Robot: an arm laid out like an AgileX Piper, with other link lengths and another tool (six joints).
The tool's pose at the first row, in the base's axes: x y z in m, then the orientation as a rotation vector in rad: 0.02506 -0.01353 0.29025 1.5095 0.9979 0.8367
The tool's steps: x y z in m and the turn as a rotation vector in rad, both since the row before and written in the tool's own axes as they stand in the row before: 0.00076 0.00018 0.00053 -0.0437 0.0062 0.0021; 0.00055 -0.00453 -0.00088 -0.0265 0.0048 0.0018; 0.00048 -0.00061 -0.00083 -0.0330 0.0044 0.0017; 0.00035 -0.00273 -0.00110 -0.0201 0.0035 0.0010; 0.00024 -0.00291 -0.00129 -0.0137 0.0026 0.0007
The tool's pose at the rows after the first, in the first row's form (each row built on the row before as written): 0.02587 -0.01305 0.29034 1.4719 0.9768 0.8599; 0.02478 -0.01201 0.28594 1.4490 0.9643 0.8749; 0.02415 -0.01123 0.28541 1.4206 0.9479 0.8917; 0.02312 -0.01042 0.28275 1.4030 0.9385 0.9024; 0.02191 -0.00966 0.27989 1.3909 0.9322 0.9098
